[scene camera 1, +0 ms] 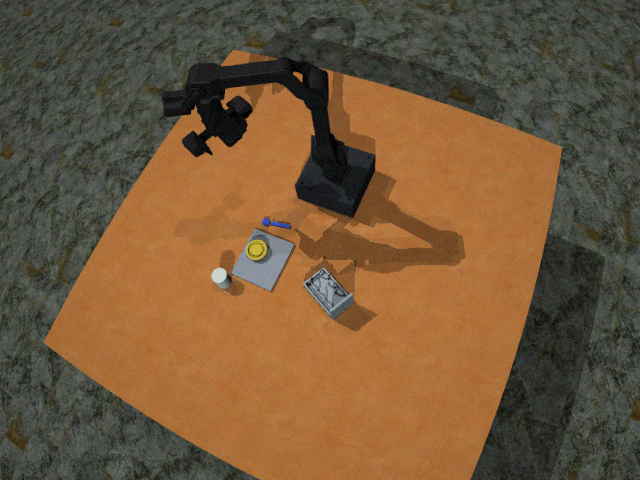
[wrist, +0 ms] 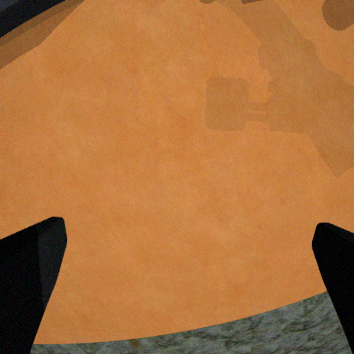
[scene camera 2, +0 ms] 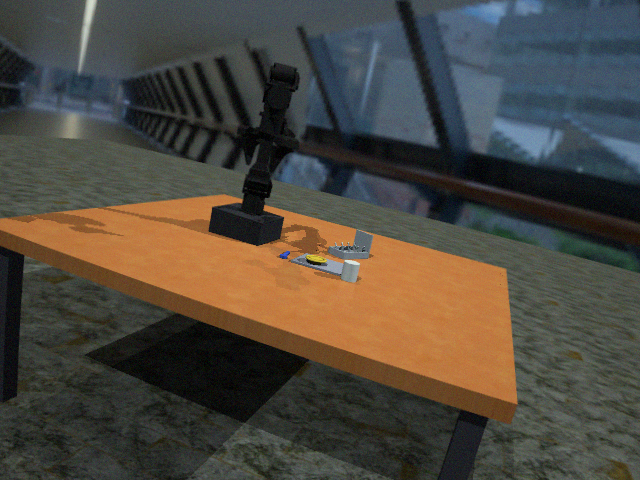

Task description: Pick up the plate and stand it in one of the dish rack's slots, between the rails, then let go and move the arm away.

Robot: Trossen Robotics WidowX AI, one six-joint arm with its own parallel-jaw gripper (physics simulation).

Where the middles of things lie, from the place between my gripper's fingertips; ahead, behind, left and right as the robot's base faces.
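The grey dish rack [scene camera 1: 322,286] is 400 mm to the left of my hand, 130 mm ahead of it and 210 mm below it. I also see the grey mat [scene camera 1: 264,273], which is 240 mm below my hand, 190 mm to the left of it and 150 mm ahead of it.
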